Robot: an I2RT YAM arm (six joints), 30 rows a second.
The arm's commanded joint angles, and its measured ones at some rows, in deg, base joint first. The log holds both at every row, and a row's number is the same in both.
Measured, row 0:
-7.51 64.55 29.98 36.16 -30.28 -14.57
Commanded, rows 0 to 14:
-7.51 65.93 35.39 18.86 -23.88 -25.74
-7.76 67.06 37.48 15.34 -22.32 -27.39
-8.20 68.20 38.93 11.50 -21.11 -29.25
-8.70 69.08 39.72 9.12 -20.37 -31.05
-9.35 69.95 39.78 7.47 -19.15 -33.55
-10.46 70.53 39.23 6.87 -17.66 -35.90
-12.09 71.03 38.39 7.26 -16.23 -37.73
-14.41 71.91 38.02 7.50 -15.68 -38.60
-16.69 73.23 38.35 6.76 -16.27 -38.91
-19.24 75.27 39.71 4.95 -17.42 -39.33
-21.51 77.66 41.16 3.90 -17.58 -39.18
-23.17 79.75 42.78 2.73 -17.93 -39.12
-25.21 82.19 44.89 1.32 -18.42 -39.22
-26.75 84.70 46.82 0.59 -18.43 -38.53
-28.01 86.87 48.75 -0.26 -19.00 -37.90
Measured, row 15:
-25.04 82.78 43.20 3.99 -18.65 -36.86
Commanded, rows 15 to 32:
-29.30 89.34 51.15 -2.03 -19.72 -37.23
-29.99 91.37 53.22 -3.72 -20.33 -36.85
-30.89 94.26 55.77 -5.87 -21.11 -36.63
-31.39 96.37 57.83 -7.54 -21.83 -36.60
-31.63 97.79 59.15 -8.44 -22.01 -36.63
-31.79 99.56 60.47 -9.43 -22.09 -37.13
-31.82 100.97 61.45 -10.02 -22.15 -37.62
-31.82 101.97 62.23 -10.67 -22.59 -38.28
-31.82 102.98 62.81 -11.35 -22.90 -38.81
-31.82 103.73 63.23 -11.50 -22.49 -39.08
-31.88 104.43 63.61 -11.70 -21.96 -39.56
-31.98 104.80 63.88 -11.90 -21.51 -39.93
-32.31 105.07 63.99 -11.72 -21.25 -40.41
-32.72 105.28 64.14 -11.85 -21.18 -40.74
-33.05 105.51 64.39 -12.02 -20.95 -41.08
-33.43 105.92 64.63 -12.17 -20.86 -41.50
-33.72 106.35 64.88 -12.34 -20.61 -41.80
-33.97 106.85 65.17 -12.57 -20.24 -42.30
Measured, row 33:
-32.82 106.17 62.85 -11.05 -20.58 -40.27
